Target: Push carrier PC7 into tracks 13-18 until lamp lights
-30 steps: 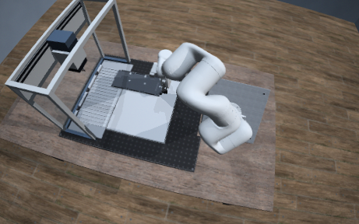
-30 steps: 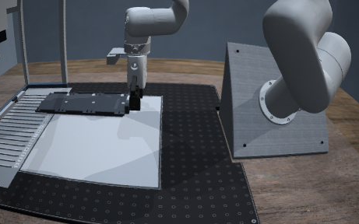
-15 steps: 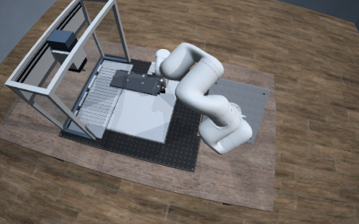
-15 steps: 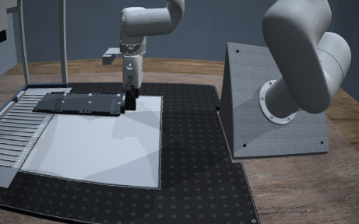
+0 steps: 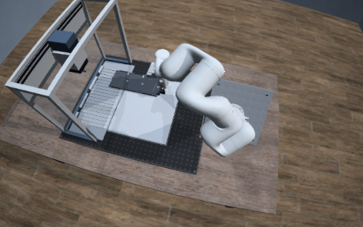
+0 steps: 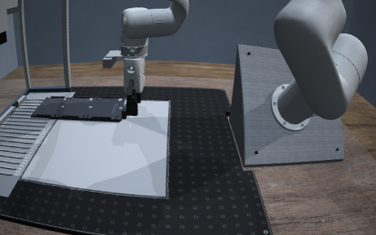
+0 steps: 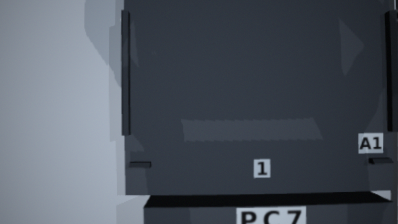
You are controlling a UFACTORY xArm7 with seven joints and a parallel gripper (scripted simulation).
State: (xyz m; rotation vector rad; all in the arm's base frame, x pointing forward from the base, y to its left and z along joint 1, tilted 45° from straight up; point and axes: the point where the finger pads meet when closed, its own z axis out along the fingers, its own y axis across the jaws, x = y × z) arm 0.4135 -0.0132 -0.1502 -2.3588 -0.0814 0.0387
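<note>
The pale grey sheet is 60 mm ahead of my hand, 140 mm to the left of it and 20 mm below it. Round my hand: carrier PC7: 190 mm ahead, 10 mm to the left, 10 mm below.
</note>
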